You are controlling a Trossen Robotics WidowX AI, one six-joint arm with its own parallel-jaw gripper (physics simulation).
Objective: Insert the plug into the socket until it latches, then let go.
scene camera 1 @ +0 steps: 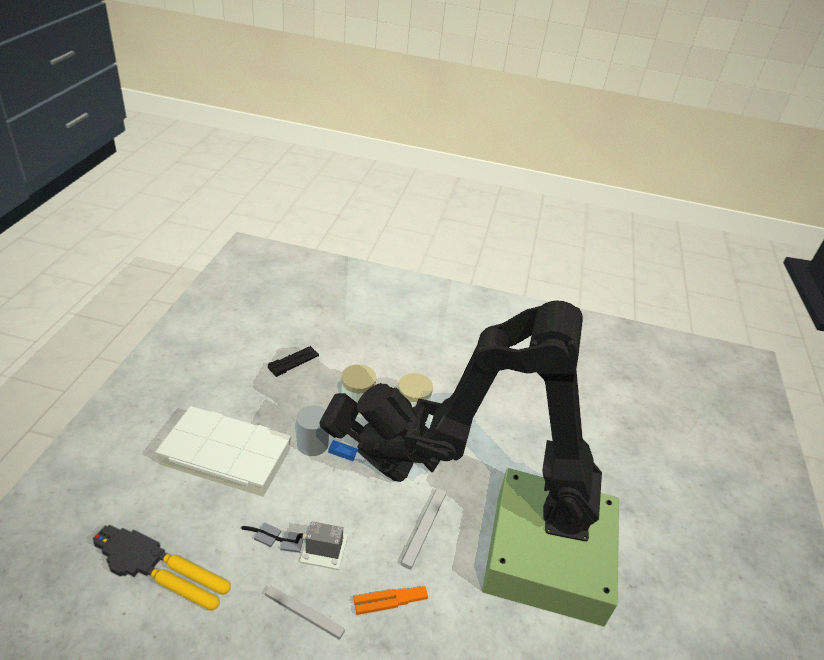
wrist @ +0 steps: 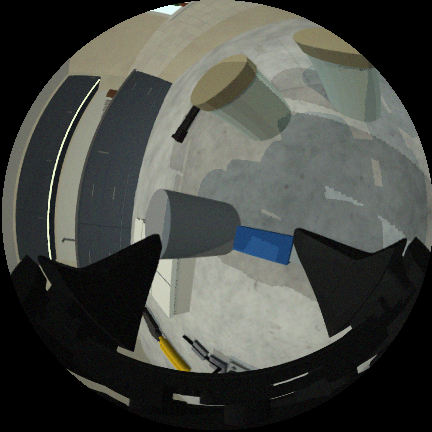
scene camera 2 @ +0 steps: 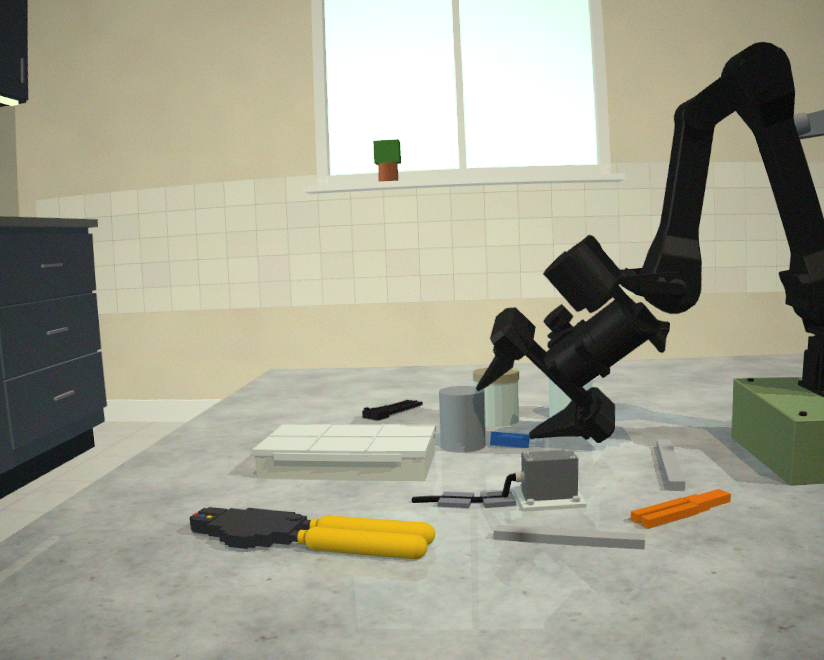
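Seen in the pictures: gripper, fingertip midpoint: (scene camera 1: 340, 435) (wrist: 228, 238) (scene camera 2: 503, 412); arm's base, link origin: (scene camera 1: 566, 519).
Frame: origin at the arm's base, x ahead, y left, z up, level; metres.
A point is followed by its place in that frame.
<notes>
The blue plug (scene camera 1: 342, 450) {x 0.372, y -0.096, z -0.056 m} (scene camera 2: 509, 439) {x 0.374, y -0.092, z -0.059 m} (wrist: 262, 245) {x 0.369, y -0.100, z -0.057 m} lies flat on the table, beside the grey cylinder. My gripper (scene camera 1: 341, 437) {x 0.378, y -0.105, z -0.029 m} (scene camera 2: 505, 412) {x 0.378, y -0.105, z -0.029 m} (wrist: 228, 238) {x 0.378, y -0.105, z -0.029 m} is open and empty, low over the plug. One fingertip is close against the plug's right end in the wrist view and hides what is there; whether it touches is unclear. The other fingertip is near the cylinder. What looks like the socket, a dark grey box (scene camera 1: 323, 539) {x 0.356, y 0.097, z -0.026 m} (scene camera 2: 549, 475) {x 0.360, y 0.100, z -0.041 m} on a white base plate, stands apart from the plug, nearer scene camera 2. A black cable leaves its left side; its opening cannot be made out.
The grey cylinder (scene camera 1: 311, 431) {x 0.424, y -0.083, z -0.005 m} (scene camera 2: 461, 419) {x 0.431, y -0.083, z -0.030 m} (wrist: 200, 225) {x 0.401, y -0.112, z -0.024 m} stands close by. Two lidded jars (scene camera 1: 358, 379) {x 0.373, y -0.217, z 0.000 m} (scene camera 1: 415, 387) {x 0.269, y -0.223, z 0.000 m} are behind the gripper. A white tiled box (scene camera 1: 223, 448) {x 0.561, y -0.039, z -0.037 m} is left. Yellow-handled pliers (scene camera 1: 192, 578) {x 0.527, y 0.177, z -0.058 m}, orange clip (scene camera 1: 389, 599) {x 0.244, y 0.151, z -0.061 m}, grey bars (scene camera 1: 423, 528) {x 0.213, y 0.023, z -0.061 m} (scene camera 1: 303, 611) {x 0.360, y 0.191, z -0.062 m} and a black strip (scene camera 1: 293, 360) {x 0.519, y -0.298, z -0.061 m} lie around.
</notes>
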